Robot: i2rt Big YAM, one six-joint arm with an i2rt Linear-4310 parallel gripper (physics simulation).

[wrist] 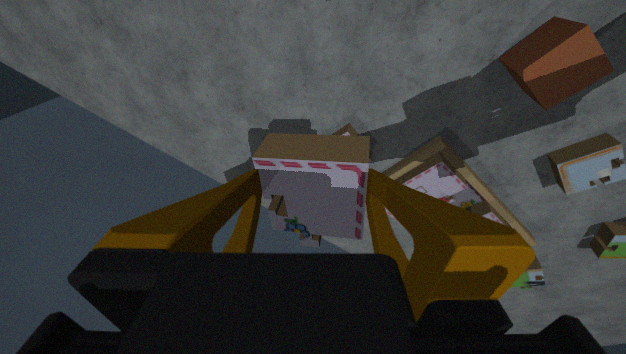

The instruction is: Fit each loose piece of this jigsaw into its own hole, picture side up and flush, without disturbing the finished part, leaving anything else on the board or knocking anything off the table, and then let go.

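My gripper (pixel 313 178) is shut on a white corner puzzle piece (pixel 320 205) with a red dashed border along two sides and a blue flower. The piece is held picture side up, above the table's edge. The wooden-framed jigsaw board (pixel 492 202) lies to the right, partly hidden behind my right finger; white finished parts with red dashes and darker openings show inside it. Another loose piece (pixel 348 130) shows a small corner just behind the held piece; the rest of it is hidden.
An orange-brown block (pixel 560 62) stands at the upper right. A light-blue picture piece (pixel 592 165) lies at the right, a green one (pixel 612 242) below it, and another green one (pixel 527 279) by the board's near end. The grey table (pixel 300 65) ends along a diagonal edge at the left.
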